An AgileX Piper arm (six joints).
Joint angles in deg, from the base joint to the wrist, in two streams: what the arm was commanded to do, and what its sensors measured. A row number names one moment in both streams.
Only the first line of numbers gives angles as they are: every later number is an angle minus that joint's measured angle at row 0.
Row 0, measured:
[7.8 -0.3 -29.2 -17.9 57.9 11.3]
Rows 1 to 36, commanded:
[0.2 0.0 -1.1 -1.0 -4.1 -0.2]
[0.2 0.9 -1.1 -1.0 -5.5 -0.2]
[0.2 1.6 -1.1 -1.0 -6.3 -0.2]
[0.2 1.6 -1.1 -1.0 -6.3 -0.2]
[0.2 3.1 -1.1 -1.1 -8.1 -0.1]
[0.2 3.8 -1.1 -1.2 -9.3 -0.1]
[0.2 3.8 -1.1 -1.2 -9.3 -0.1]
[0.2 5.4 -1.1 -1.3 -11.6 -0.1]
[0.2 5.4 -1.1 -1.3 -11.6 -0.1]
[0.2 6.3 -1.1 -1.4 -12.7 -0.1]
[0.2 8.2 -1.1 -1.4 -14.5 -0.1]
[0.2 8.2 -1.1 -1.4 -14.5 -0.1]
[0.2 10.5 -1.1 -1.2 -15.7 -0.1]
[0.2 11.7 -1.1 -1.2 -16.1 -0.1]
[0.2 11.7 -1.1 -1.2 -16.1 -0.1]
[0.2 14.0 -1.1 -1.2 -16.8 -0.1]
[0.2 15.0 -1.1 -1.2 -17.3 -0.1]
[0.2 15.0 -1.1 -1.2 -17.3 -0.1]
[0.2 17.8 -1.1 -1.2 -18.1 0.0]
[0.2 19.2 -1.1 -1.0 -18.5 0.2]
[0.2 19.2 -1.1 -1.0 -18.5 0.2]
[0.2 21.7 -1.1 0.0 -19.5 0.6]
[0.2 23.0 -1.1 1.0 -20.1 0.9]
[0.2 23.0 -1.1 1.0 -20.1 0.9]
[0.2 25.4 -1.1 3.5 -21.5 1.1]
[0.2 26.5 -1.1 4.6 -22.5 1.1]
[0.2 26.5 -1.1 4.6 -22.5 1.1]
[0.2 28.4 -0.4 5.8 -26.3 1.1]
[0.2 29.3 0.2 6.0 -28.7 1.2]
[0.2 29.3 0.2 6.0 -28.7 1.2]
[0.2 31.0 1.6 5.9 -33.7 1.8]
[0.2 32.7 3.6 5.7 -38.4 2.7]
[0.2 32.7 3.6 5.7 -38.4 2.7]
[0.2 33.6 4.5 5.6 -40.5 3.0]
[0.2 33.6 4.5 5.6 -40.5 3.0]
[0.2 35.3 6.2 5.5 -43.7 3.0]
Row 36, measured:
[0.0 33.5 4.0 5.7 -38.2 2.5]
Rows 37 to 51, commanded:
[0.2 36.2 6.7 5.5 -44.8 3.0]
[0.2 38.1 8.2 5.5 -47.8 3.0]
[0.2 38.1 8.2 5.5 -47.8 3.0]
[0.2 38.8 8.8 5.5 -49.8 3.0]
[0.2 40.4 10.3 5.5 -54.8 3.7]
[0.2 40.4 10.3 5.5 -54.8 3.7]
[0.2 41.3 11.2 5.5 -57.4 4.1]
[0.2 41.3 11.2 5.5 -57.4 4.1]
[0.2 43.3 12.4 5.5 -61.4 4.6]
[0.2 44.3 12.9 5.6 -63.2 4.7]
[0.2 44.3 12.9 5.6 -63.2 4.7]
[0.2 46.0 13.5 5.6 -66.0 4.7]
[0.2 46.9 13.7 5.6 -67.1 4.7]
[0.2 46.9 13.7 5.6 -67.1 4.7]
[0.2 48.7 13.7 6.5 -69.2 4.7]
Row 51, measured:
[0.0 46.9 13.4 5.8 -64.8 4.5]
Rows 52 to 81, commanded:
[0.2 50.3 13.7 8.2 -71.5 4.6]
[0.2 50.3 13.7 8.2 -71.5 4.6]
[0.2 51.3 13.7 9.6 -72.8 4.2]
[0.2 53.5 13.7 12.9 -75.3 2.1]
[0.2 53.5 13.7 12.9 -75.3 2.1]
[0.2 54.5 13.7 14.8 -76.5 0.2]
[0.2 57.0 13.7 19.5 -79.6 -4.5]
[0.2 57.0 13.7 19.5 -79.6 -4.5]
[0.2 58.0 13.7 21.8 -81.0 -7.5]
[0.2 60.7 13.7 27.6 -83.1 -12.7]
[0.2 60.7 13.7 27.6 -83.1 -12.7]
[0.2 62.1 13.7 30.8 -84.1 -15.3]
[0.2 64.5 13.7 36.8 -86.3 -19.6]
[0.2 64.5 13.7 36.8 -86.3 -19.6]
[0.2 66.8 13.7 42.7 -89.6 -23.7]
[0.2 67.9 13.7 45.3 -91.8 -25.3]
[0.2 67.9 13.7 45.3 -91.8 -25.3]
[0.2 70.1 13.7 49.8 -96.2 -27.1]
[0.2 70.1 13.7 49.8 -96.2 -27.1]
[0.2 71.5 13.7 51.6 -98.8 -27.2]
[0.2 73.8 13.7 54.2 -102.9 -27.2]
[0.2 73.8 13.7 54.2 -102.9 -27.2]
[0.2 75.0 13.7 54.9 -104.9 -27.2]
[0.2 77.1 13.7 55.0 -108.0 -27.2]
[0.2 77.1 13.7 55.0 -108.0 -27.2]
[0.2 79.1 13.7 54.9 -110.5 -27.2]
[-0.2 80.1 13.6 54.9 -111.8 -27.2]
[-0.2 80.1 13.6 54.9 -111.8 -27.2]
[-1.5 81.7 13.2 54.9 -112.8 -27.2]
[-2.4 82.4 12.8 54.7 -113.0 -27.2]
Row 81, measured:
[-0.6 80.9 13.4 54.6 -110.4 -26.8]
